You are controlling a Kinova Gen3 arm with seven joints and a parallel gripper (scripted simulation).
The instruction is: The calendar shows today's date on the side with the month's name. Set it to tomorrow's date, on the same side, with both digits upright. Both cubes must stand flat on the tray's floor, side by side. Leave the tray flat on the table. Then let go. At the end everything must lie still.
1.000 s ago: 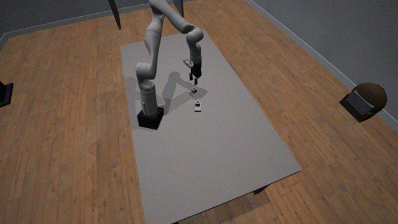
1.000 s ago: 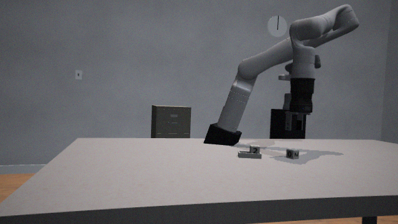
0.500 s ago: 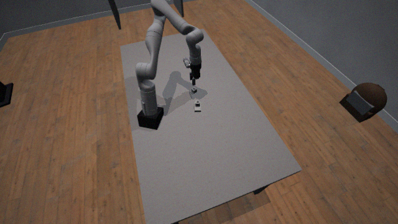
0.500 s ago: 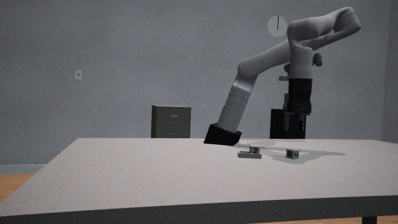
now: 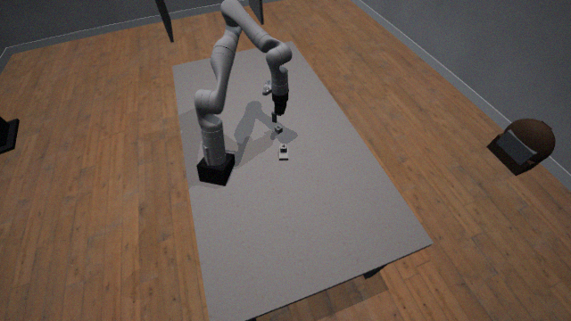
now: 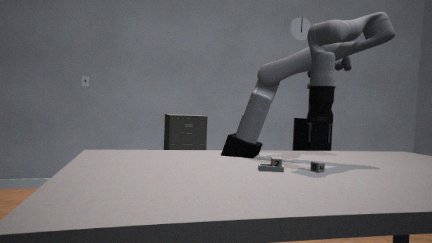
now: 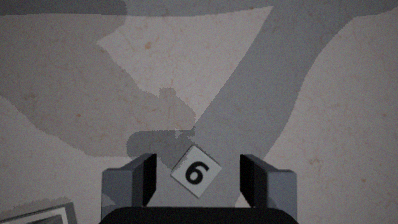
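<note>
The digit cube lies 1 cm ahead of my hand, 1 cm to the right of it and 10 cm below it. Also, from my hand: calendar tray (4 cm behind, 15 cm to the right, 10 cm below).
</note>
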